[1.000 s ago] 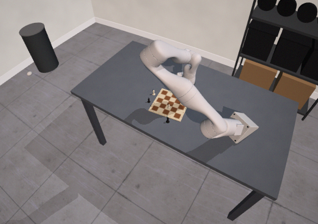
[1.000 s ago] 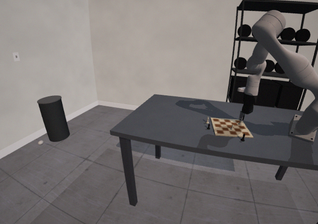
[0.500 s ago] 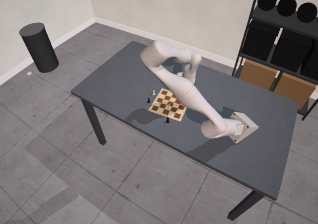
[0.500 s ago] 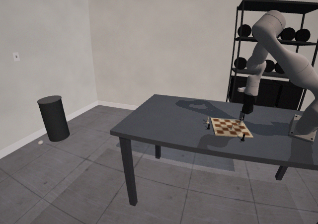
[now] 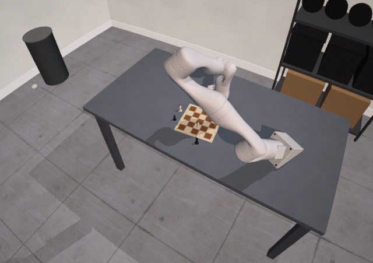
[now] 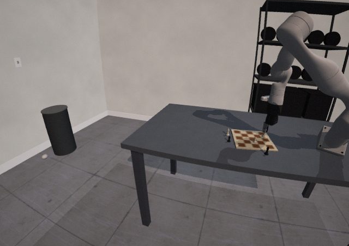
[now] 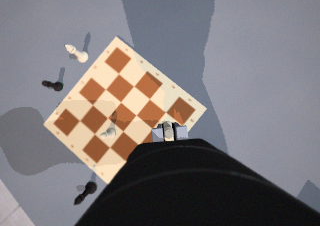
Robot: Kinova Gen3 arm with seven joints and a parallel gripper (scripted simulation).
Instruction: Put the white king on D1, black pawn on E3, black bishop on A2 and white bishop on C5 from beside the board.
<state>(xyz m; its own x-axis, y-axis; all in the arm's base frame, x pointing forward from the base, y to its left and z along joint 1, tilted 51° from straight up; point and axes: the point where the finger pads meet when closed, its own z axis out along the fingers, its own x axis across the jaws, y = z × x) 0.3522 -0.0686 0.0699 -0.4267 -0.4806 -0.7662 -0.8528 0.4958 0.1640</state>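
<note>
Now: hand 20 mm above the white king. Also, from my hand: chessboard (60 mm ahead, 60 mm to the left, 50 mm below); then white bishop (200 mm ahead, 70 mm to the left, 30 mm below); then black bishop (20 mm behind, 180 mm to the left, 30 mm below).
</note>
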